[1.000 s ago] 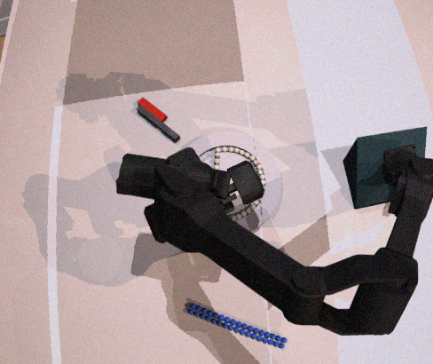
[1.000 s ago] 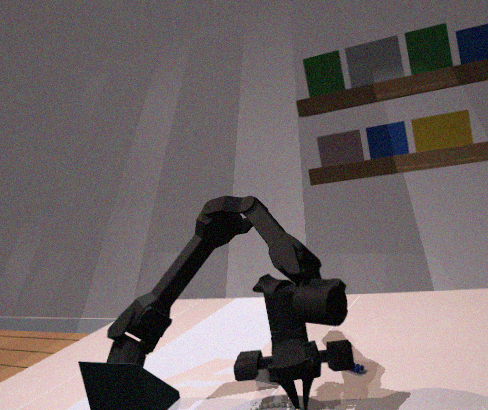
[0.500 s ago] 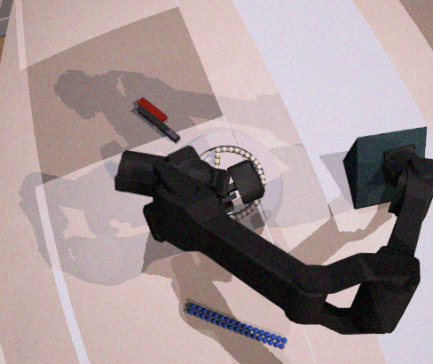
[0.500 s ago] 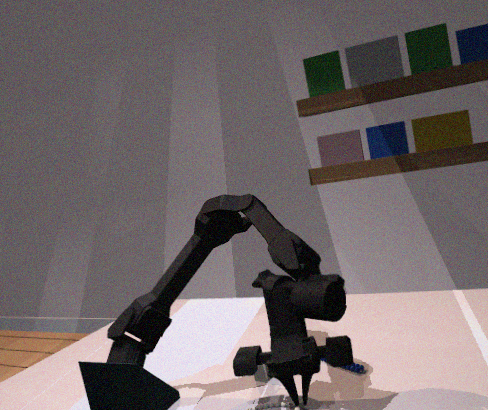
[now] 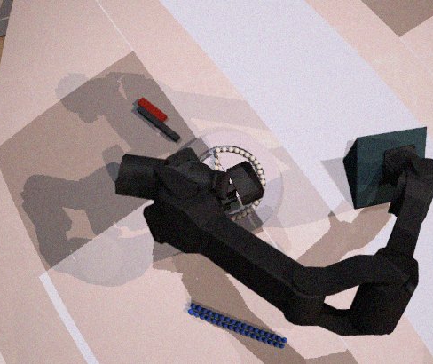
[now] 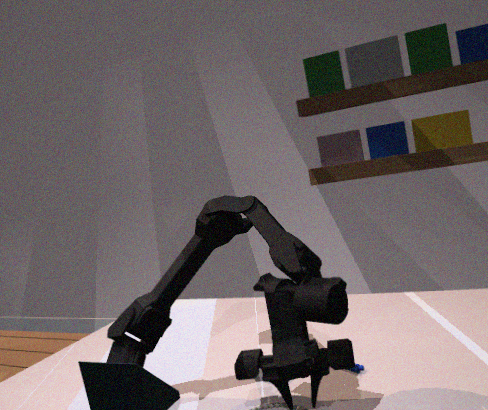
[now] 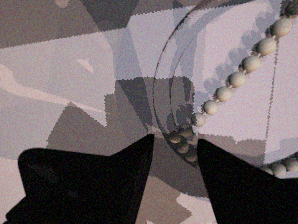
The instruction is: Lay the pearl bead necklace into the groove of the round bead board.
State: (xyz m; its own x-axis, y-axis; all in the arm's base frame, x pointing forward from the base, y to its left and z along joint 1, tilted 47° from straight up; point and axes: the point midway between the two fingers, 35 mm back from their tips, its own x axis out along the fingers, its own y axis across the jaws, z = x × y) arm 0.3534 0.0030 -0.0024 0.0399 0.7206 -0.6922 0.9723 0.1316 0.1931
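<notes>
The round bead board is 50 mm to the right of my gripper tip, 40 mm behind it and 10 mm below it. From my gripper tip the other things lie so: small beige cube: 140 mm to the left, 120 mm behind; grey block: 220 mm to the right, 70 mm ahead, 10 mm below.
</notes>
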